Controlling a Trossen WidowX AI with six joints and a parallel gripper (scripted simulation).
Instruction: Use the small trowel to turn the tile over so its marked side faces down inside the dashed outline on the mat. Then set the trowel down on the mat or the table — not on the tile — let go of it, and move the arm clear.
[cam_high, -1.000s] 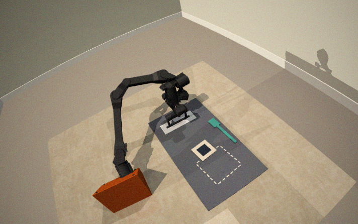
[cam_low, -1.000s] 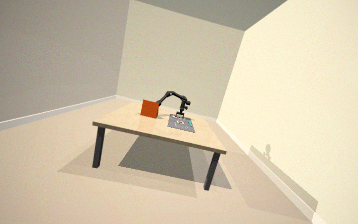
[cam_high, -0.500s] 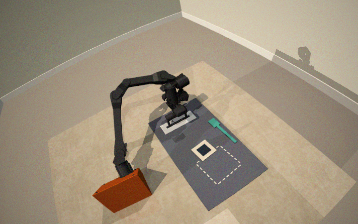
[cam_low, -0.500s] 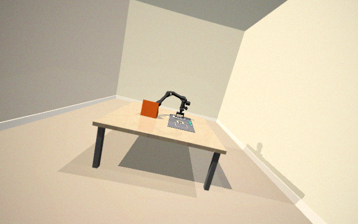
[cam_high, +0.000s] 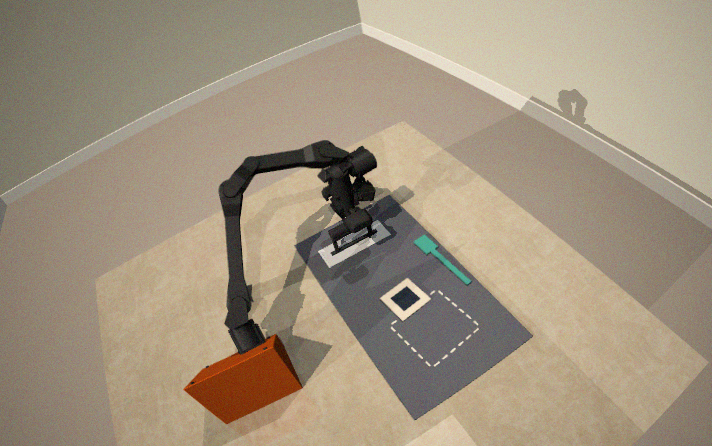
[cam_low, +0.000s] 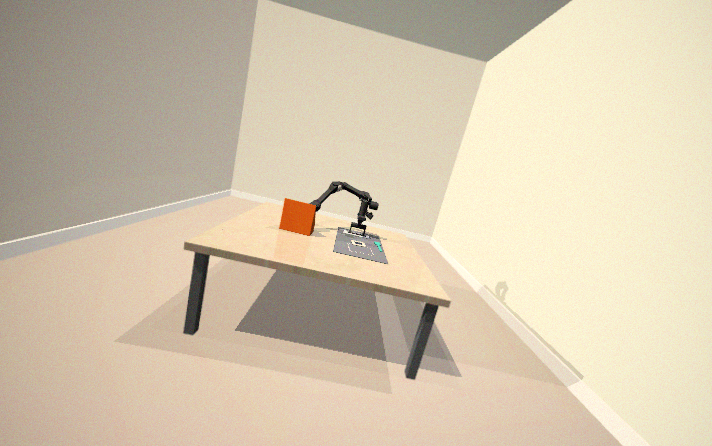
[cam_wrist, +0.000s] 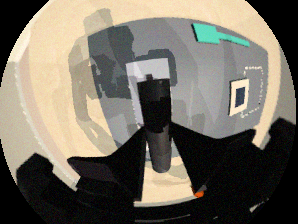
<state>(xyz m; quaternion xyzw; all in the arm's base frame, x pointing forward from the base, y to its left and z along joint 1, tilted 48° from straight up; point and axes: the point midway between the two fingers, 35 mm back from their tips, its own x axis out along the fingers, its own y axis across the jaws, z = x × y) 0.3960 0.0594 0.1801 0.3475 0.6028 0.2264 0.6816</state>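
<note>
Right now the mat is 210 mm to the right of my gripper tip, 80 mm below it and 10 mm behind it. Round my gripper tip: teal trowel: 200 mm to the right, 130 mm ahead, 60 mm below; then cream tile: 250 mm to the right, 60 mm below, 20 mm behind.
</note>
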